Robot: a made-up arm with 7 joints. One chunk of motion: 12 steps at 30 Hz.
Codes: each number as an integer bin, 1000 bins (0 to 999) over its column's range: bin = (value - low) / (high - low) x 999, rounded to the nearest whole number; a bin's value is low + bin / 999 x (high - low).
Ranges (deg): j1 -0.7..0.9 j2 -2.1..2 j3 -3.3..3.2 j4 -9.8..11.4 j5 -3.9..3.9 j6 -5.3..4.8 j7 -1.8..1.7
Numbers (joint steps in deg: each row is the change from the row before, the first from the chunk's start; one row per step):
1: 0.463 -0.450 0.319 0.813 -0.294 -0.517 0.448
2: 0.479 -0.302 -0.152 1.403 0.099 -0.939 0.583
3: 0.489 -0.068 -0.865 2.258 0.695 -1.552 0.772
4: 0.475 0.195 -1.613 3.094 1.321 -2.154 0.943
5: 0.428 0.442 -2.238 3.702 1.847 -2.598 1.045
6: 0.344 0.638 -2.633 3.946 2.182 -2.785 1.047
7: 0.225 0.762 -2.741 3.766 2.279 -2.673 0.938
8: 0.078 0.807 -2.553 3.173 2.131 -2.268 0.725
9: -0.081 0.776 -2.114 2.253 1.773 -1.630 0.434
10: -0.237 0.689 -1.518 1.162 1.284 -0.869 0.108
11: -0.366 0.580 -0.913 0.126 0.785 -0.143 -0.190
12: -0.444 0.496 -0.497 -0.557 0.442 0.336 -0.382
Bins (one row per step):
1: 726 402 556 500 462 473 642
2: 736 438 484 528 512 431 680
3: 742 495 374 568 589 371 734
4: 734 559 259 608 669 311 783
5: 704 619 163 636 736 267 812
6: 652 667 103 648 779 249 813
7: 578 697 86 639 791 260 782
8: 486 708 115 611 772 300 721
9: 386 701 182 568 727 363 638
10: 289 680 274 517 664 438 545
11: 209 653 367 468 600 510 460
12: 160 633 431 436 556 557 405

